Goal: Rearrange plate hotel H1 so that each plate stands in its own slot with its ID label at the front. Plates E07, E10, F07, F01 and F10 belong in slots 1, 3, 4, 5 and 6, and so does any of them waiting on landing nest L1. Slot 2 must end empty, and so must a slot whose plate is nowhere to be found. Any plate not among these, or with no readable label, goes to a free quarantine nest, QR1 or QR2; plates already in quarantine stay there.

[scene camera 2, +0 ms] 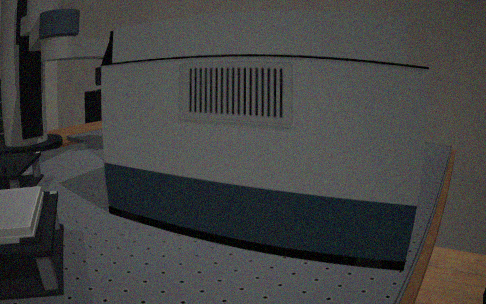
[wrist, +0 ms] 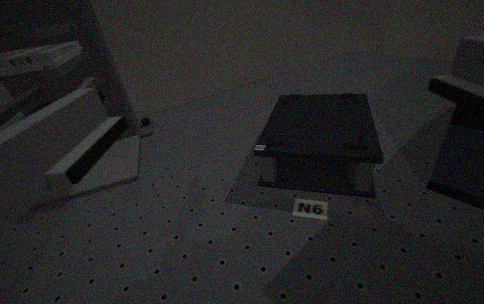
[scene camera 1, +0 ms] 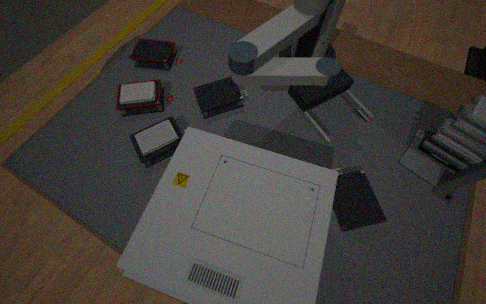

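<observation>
Hotel H1 stands at the right in scene camera 1, with several pale plates one above another. Its slot numbers cannot be read. In the wrist view, one plate has a faint label ending in 10; its first letter is unclear. My gripper is open and empty, left of the hotel. Landing nest L1 is black, without a red rim, and bears a white plate. Of two red-rimmed quarantine nests, one is empty; the other bears a white plate.
A bare black nest, marked N6, stands near the hotel. Another bare black nest stands left of the arm. A big white machine fills the front centre and hides mat behind it.
</observation>
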